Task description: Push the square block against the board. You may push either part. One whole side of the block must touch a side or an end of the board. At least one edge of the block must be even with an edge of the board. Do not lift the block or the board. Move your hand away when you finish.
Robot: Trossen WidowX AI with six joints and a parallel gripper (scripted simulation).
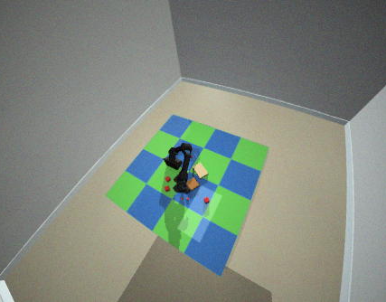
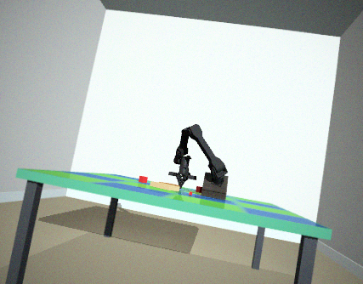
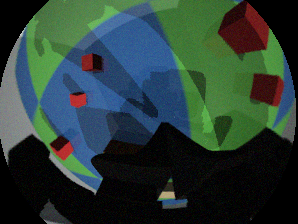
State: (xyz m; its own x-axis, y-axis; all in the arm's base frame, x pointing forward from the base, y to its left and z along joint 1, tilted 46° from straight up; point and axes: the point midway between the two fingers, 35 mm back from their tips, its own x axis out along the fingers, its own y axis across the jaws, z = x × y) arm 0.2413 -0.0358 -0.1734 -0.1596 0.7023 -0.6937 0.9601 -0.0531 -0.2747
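The brown square block is 60 mm ahead of my gripper tip, 80 mm to the left of it and 10 mm above it. From my gripper tip the other things lie so: pale tan board (40 mm ahead, 240 mm to the left, 10 mm above).
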